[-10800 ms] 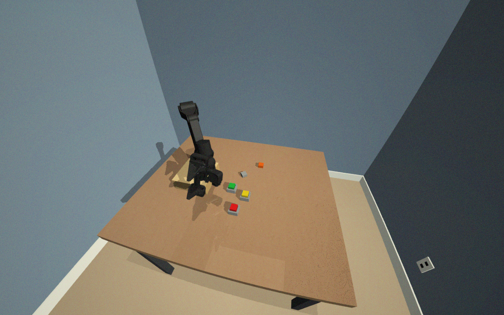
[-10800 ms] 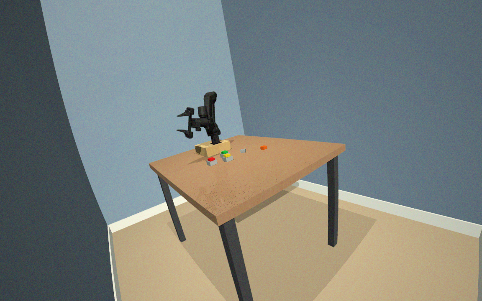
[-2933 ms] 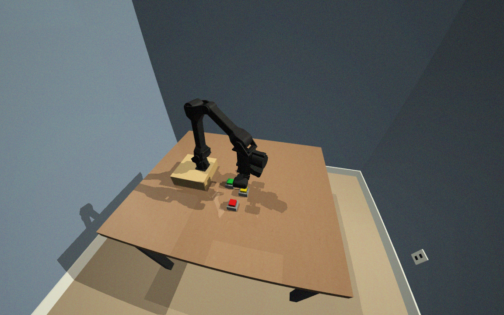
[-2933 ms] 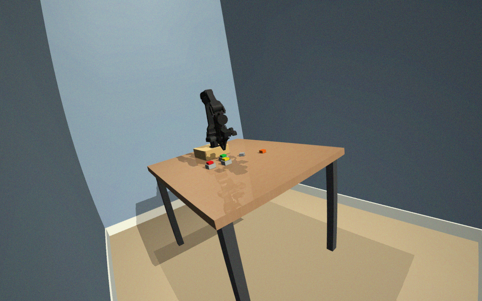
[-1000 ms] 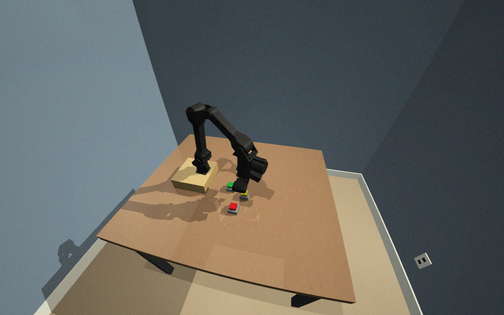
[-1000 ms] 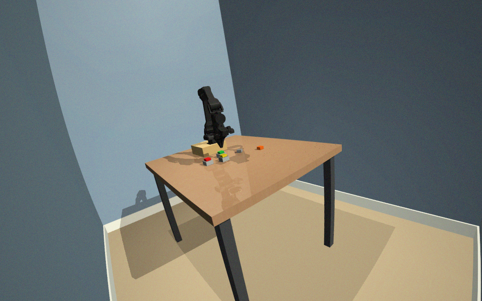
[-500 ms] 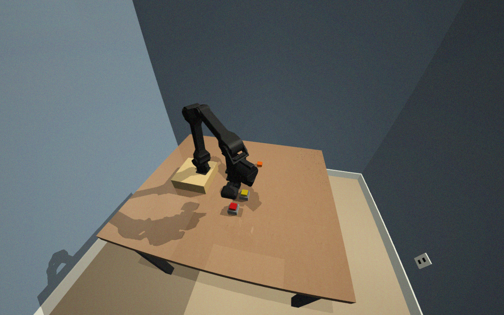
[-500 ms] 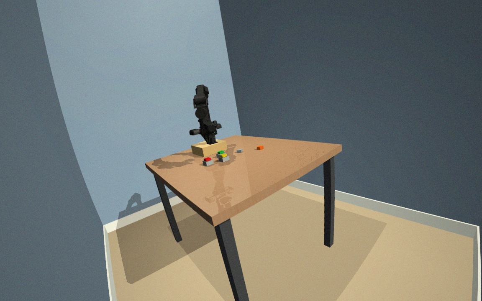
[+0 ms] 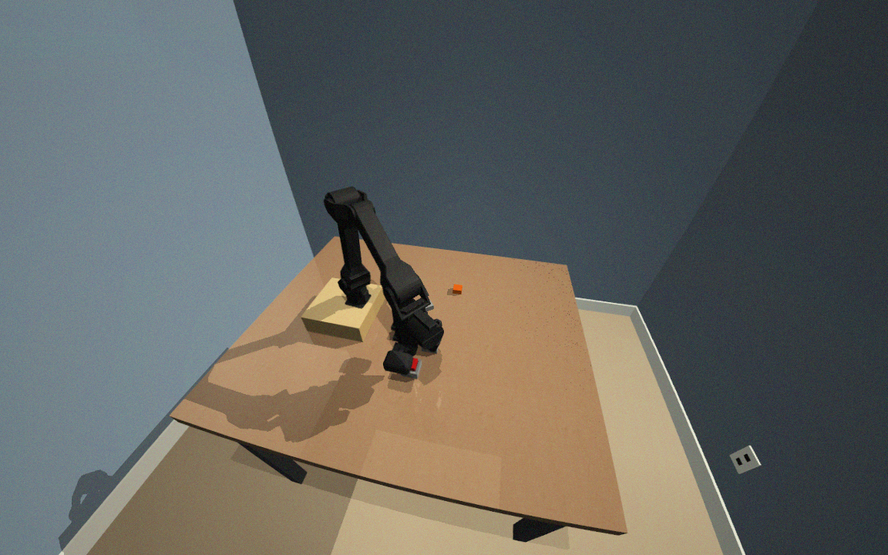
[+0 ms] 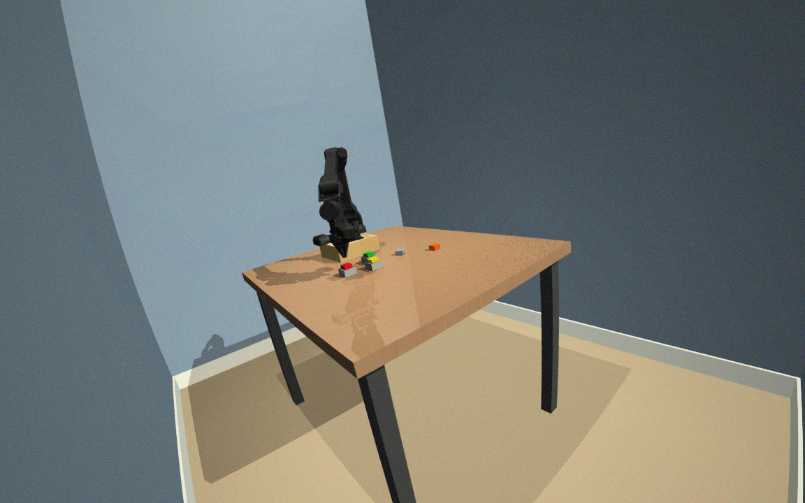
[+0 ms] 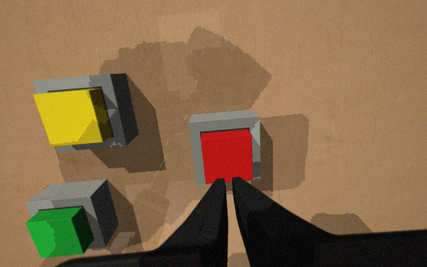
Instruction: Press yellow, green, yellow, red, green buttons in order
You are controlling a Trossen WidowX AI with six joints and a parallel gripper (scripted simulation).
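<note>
The red button is 3 cm below my gripper tip. Round my gripper tip: yellow button 9 cm to the left, 3 cm below, 3 cm ahead; then green button 12 cm to the left, 6 cm behind, 3 cm below; then grey block 25 cm to the left, 5 cm below, 3 cm behind.
</note>
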